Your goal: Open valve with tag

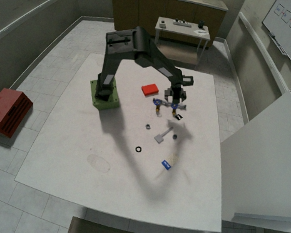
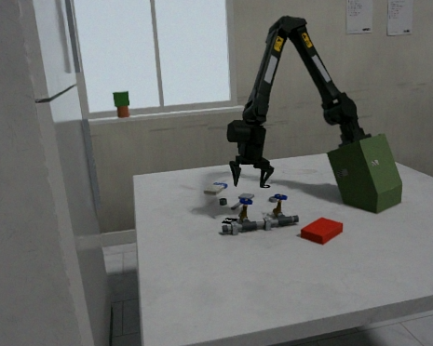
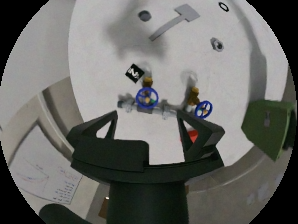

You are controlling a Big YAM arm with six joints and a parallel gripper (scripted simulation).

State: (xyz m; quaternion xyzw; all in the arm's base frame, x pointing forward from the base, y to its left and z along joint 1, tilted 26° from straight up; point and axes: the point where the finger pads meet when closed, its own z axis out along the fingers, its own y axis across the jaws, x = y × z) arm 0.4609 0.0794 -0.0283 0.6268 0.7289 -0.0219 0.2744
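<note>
My hand is 140 mm above the small black tag, 60 mm short of it and 30 mm to the left of it. The rest, counted from my hand: grey paddle-shaped tool: 200 mm to the right, 140 mm below, 40 mm behind; then red block: 190 mm behind, 170 mm to the left, 130 mm below; then blue card: 370 mm to the right, 130 mm below, 40 mm ahead.
</note>
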